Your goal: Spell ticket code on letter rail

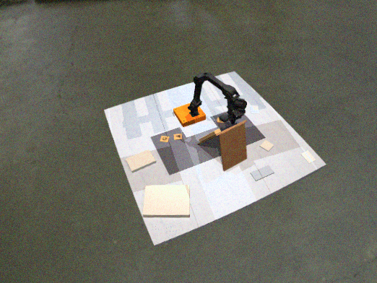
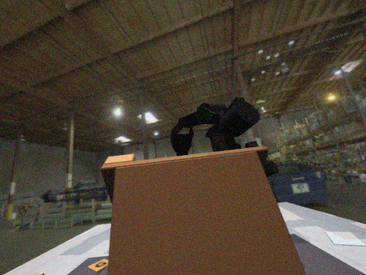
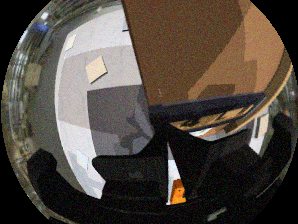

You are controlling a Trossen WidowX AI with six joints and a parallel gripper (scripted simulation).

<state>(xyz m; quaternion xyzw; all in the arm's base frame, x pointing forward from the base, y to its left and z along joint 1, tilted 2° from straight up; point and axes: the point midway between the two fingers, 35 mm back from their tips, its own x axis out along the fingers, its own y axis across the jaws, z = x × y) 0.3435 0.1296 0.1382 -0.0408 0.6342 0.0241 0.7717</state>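
Now: the white ticket 5 cm behind my gripper tip, 8 cm to the right of it and 8 cm below it. Also, from my gripper tip: dark mat (14 cm behind, 14 cm to the right, 16 cm below); then grey plate (35 cm ahead, 3 cm to the left, 16 cm below).
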